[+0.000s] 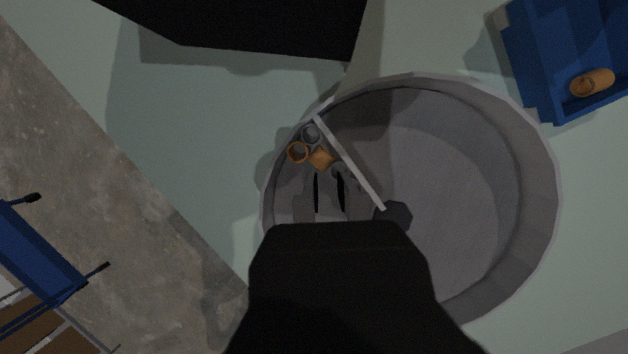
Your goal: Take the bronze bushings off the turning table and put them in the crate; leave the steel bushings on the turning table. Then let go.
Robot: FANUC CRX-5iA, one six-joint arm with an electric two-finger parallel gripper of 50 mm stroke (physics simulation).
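Frame: origin at the arm's base, x ahead, y left, z up, level; metres.
Where they show: gripper, between the fingertips: (327,184).
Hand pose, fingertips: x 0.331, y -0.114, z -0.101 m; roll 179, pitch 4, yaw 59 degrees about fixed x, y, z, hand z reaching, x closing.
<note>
Each offset is from my fingertips to the top centre of the thing. "*": to the spot under its first point.
My gripper (327,184) is above the turning table (541,200), at its left side; its two fingers stand apart with no bushing seen between them. A bronze bushing @(0.007 m back, 0.010 m right, 0.115 m down) (321,158) looks tilted, just beyond the fingertips. Another bronze bushing (298,152) stands upright to its left, near the rim, its bore showing. A steel bushing (310,134) stands behind these two, near the rim. A second grey steel bushing (339,169) is partly hidden by the right finger. The blue crate @(0.059 m ahead, 0.378 m left, 0.149 m down) (520,65) is at the upper right, with a bronze bushing @(0.125 m ahead, 0.378 m left, 0.163 m down) (592,83) lying inside it.
A pale straight bar @(* 0.014 m ahead, 0.024 m left, 0.100 m down) (350,161) runs from the turning table's rim to near the dark hub @(0.142 m ahead, 0.028 m left, 0.138 m down) (397,216), just right of the bushings. A large black block (250,25) is at the top. A blue frame with black-tipped rods (37,255) is at the lower left.
</note>
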